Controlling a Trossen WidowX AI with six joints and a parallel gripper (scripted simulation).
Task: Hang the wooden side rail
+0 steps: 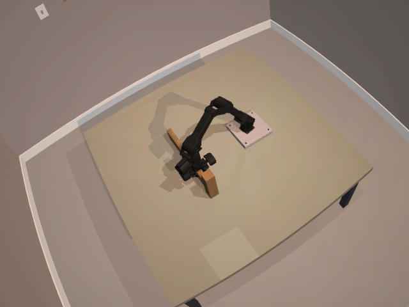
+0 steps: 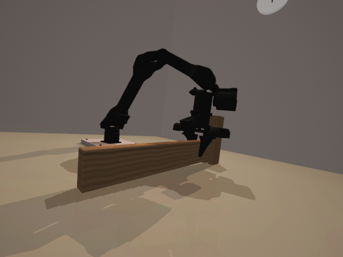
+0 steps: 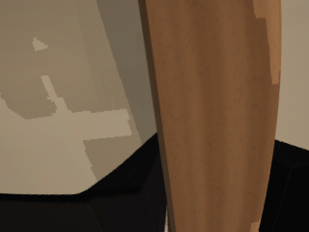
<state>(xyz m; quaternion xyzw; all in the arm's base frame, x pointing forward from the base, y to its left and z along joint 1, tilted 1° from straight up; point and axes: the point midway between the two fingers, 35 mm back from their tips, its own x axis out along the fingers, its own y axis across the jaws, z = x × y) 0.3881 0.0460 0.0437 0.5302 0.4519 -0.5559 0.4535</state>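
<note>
Now: the headboard post 2 cm ahead of my gripper tip, 10 cm to the left of it and 5 cm above it.
</note>
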